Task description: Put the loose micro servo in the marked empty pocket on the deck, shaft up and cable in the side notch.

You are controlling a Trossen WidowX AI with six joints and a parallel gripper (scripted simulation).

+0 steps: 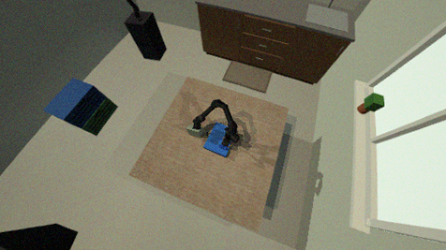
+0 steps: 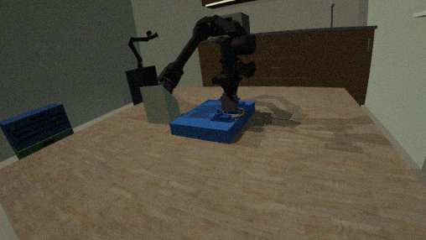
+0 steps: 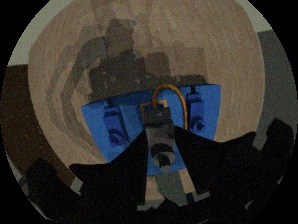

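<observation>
My gripper tip is now 12 cm past the blue deck, 8 cm above it and 2 cm to the right of it.
</observation>
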